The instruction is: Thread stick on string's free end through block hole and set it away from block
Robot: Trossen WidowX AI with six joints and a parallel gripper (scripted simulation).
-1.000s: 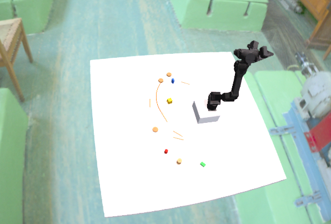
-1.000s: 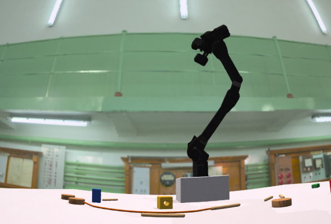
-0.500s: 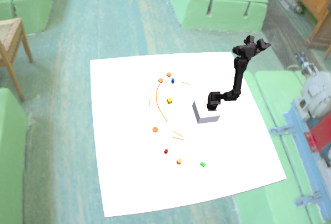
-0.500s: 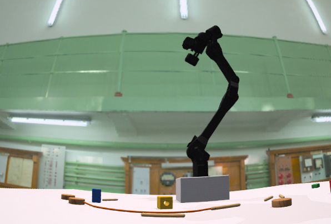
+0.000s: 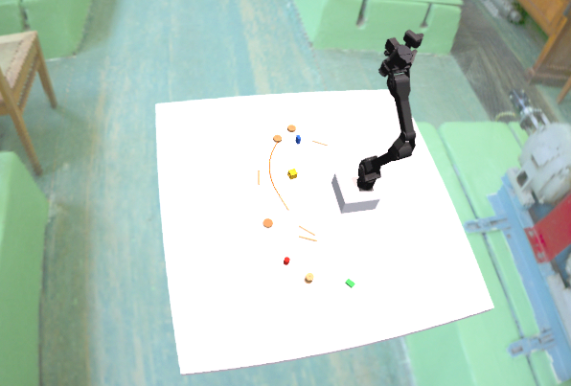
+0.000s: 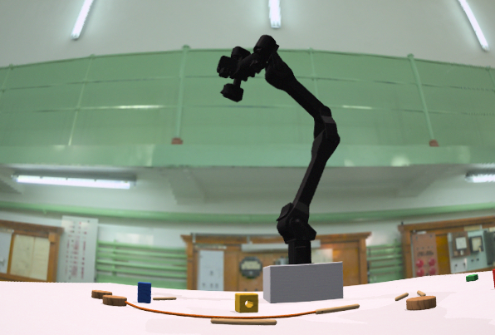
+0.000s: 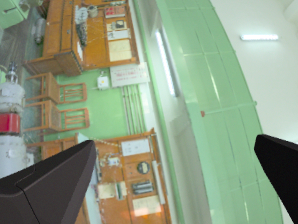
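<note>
Now: gripper tip 680 mm above the yellow wooden block, 400 mm short of it and 110 mm to the right of it. Round my gripper tip: green piece 690 mm below, 630 mm to the left, 220 mm ahead; blue block 670 mm below, 350 mm ahead, 80 mm to the right; red piece 680 mm below, 520 mm to the left, 460 mm ahead.
</note>
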